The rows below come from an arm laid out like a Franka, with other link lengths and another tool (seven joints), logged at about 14 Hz.
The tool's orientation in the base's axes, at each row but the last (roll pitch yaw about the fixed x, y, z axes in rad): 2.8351, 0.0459, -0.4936; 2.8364, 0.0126, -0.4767; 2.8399, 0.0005, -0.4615; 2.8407, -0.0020, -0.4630; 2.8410, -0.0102, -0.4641; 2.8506, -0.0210, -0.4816
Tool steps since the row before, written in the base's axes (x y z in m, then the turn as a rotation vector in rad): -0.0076, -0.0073, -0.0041, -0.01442, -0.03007, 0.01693; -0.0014, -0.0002, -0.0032, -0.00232, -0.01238, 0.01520; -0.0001, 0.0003, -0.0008, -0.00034, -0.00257, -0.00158; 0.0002, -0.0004, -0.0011, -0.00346, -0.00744, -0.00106; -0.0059, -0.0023, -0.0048, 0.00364, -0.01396, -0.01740; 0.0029, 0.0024, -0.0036, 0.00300, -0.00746, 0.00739
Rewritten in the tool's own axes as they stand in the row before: -0.0030, 0.0083, 0.0071, 0.00077, 0.03688, -0.00614; -0.0011, -0.0002, 0.0033, 0.00343, 0.01609, -0.01091; -0.0002, -0.0005, 0.0007, 0.00084, 0.00187, 0.00224; 0.0004, -0.0001, 0.0011, 0.00023, 0.00752, 0.00344; -0.0043, 0.0031, 0.0059, 0.00933, 0.00519, 0.01993; 0.0014, -0.0044, 0.0025, 0.00627, 0.00709, -0.00546
